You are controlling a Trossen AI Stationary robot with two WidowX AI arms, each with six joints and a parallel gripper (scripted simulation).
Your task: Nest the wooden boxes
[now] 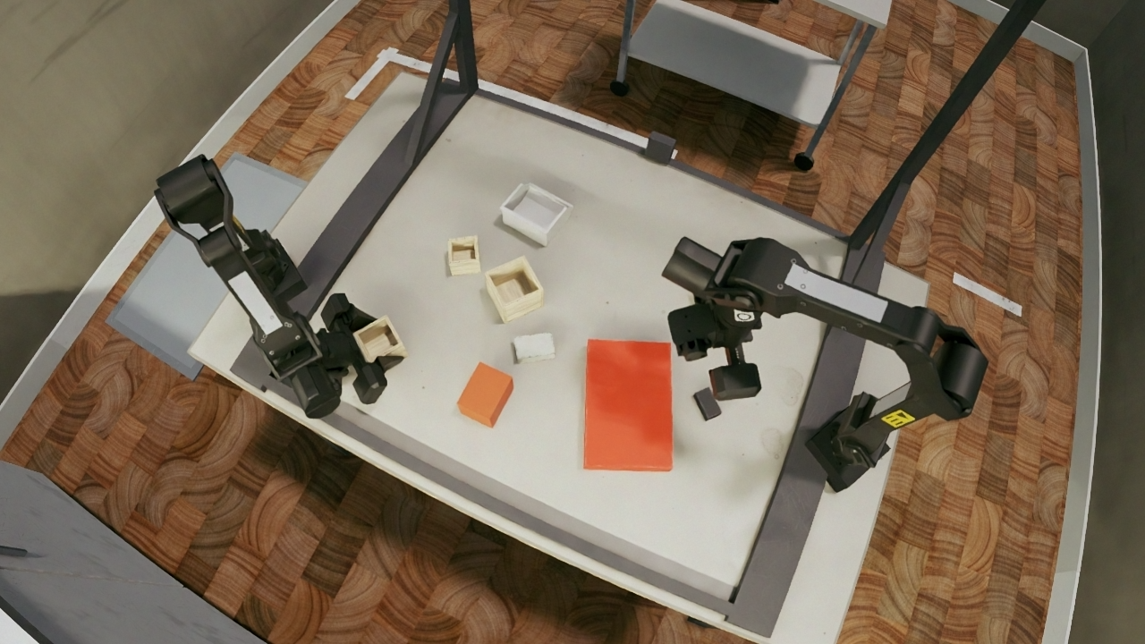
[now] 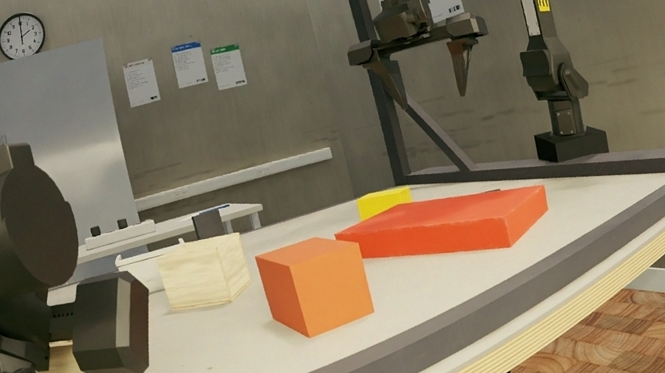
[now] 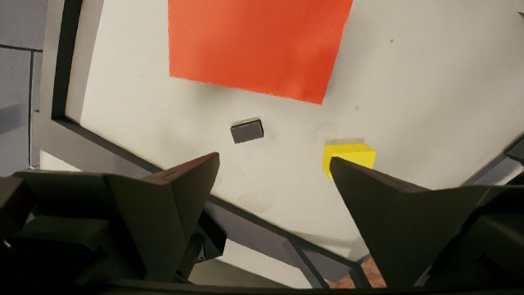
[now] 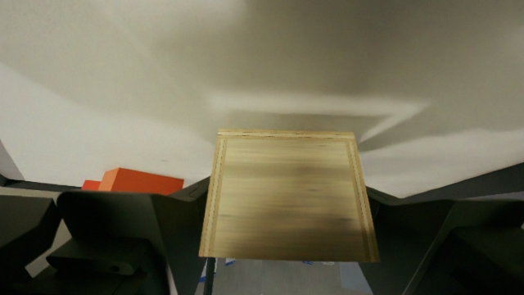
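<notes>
Right now the medium wooden box is 20 mm below my right hand. Also, from my right hand: small wooden box (210 mm behind, 80 mm to the left, 20 mm below); largest wooden box (160 mm behind, 190 mm to the left, 10 mm below); orange cube (30 mm ahead, 200 mm to the left).
</notes>
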